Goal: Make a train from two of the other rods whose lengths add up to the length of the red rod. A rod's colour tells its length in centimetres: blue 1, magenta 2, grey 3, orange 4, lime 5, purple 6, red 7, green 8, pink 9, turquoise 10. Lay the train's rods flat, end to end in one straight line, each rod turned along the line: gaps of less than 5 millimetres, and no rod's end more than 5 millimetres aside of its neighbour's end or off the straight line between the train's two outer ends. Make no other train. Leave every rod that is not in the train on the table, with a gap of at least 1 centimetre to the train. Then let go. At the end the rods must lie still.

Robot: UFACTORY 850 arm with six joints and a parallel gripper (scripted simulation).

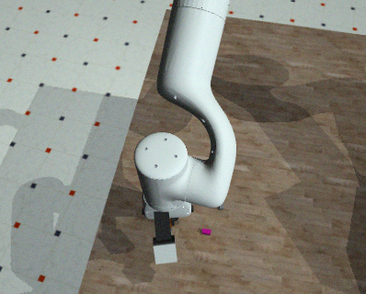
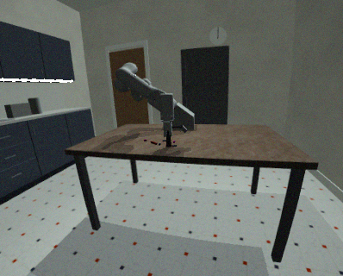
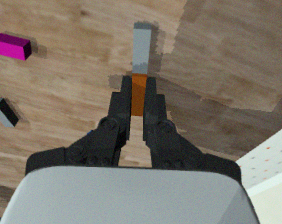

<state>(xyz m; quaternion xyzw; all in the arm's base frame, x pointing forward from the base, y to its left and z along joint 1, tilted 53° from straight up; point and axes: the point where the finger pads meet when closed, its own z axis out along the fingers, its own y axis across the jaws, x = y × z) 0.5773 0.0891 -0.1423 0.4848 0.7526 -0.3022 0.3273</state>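
Right now the orange rod is 2 cm below my hand. Round my hand: blue rod 2 cm behind, 8 cm to the right, 2 cm below; red rod 4 cm behind, 13 cm to the right, 2 cm below; grey rod 1 cm behind, 4 cm to the left, 2 cm below.
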